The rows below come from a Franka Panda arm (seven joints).
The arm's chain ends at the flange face. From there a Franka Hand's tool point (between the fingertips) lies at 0.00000 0.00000 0.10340 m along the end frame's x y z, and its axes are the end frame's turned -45 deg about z.
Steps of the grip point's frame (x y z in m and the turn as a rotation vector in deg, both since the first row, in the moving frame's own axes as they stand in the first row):
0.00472, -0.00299, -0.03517, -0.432, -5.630, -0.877
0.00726, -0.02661, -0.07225, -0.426, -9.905, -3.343
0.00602, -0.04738, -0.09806, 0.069, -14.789, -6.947
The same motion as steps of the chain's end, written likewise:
0.00779, -0.01323, -0.03467, -4.286, -3.676, -0.877
-0.00204, -0.03741, -0.07071, -7.305, -6.703, -3.343
-0.01167, -0.05743, -0.09464, -10.409, -10.506, -6.947

